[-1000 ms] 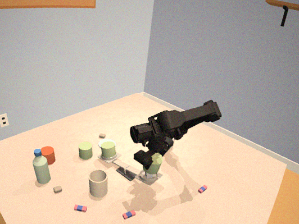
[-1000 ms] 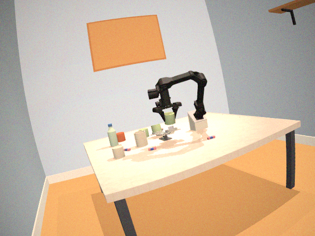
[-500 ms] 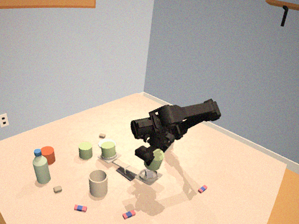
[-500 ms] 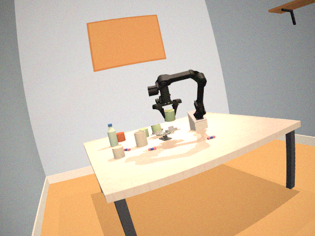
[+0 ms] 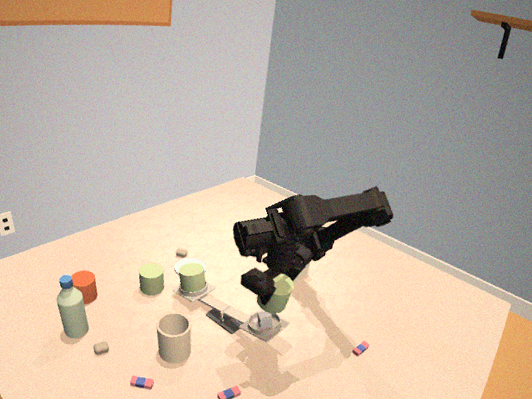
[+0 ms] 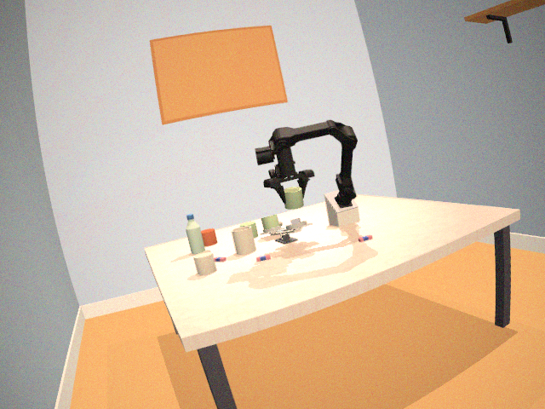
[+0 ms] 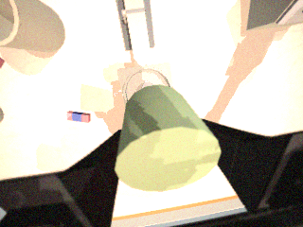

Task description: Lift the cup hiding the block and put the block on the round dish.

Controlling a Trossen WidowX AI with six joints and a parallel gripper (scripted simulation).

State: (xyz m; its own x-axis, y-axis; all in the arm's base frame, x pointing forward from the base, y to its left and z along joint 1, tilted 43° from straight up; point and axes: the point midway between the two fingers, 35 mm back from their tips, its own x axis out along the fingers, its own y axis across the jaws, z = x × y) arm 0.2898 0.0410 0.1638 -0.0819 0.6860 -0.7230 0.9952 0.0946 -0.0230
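Right now the grey block is 80 mm below my gripper tip and 10 mm to the right of it. Round my gripper tip: white round dish: 380 mm to the right, 170 mm below, 60 mm behind; then red cylinder: 430 mm to the right, 270 mm ahead, 130 mm below; then beige cup: 180 mm ahead, 140 mm to the right, 130 mm below.
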